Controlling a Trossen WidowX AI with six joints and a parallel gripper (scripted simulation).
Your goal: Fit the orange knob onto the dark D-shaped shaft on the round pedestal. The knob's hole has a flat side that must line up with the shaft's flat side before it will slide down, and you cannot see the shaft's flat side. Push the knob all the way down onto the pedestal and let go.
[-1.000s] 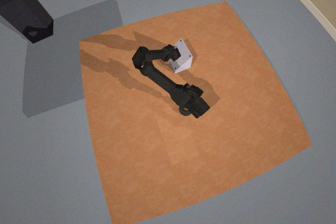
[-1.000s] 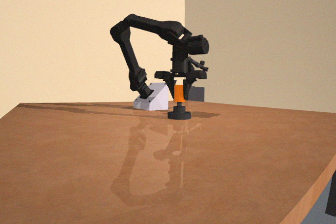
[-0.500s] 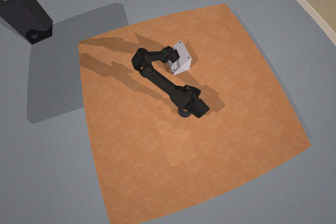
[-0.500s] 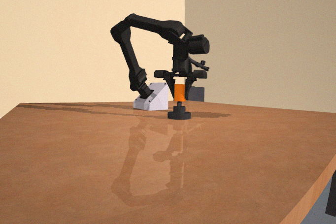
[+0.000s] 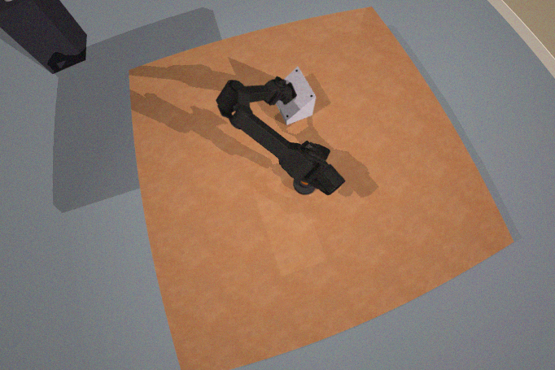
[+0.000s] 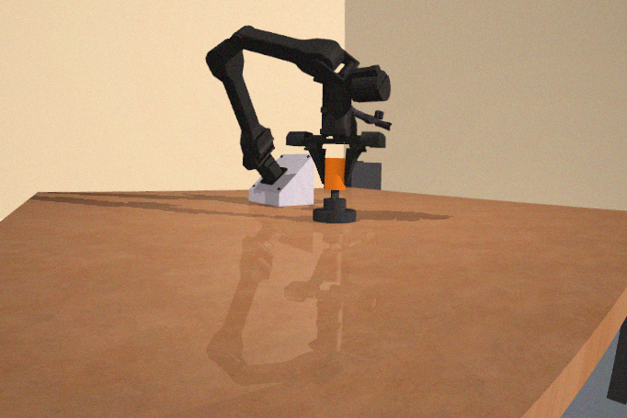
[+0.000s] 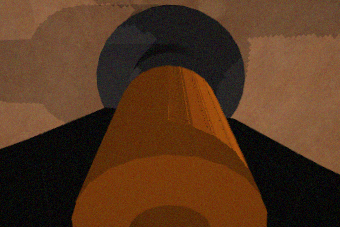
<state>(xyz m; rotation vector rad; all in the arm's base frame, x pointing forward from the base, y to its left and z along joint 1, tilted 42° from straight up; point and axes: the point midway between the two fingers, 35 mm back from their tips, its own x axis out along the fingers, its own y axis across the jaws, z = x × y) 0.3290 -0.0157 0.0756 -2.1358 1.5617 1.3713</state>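
My gripper tip is now 4 cm above the dark round pedestal. Round my gripper tip: orange knob: 2 cm above.
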